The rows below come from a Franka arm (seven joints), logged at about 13 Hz.
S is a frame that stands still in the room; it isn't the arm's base.
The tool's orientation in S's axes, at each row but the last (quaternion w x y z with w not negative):
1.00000 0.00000 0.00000 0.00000
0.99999 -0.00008 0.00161 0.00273
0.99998 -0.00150 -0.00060 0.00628
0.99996 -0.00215 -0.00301 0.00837
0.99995 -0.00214 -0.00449 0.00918
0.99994 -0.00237 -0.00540 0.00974
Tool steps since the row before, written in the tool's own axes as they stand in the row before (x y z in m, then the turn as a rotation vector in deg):
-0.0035 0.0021 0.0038 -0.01 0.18 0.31
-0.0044 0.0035 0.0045 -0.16 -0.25 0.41
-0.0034 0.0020 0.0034 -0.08 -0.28 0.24
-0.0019 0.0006 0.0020 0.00 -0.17 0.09
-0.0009 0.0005 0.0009 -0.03 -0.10 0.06
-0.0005 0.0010 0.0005 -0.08 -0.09 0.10
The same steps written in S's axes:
-0.0035 0.0021 0.0038 -0.01 0.18 0.31
-0.0044 0.0035 0.0045 -0.16 -0.25 0.41
-0.0034 0.0020 0.0034 -0.08 -0.28 0.24
-0.0019 0.0006 0.0020 0.00 -0.17 0.09
-0.0009 0.0005 0.0009 -0.03 -0.10 0.06
-0.0005 0.0010 0.0005 -0.08 -0.09 0.10

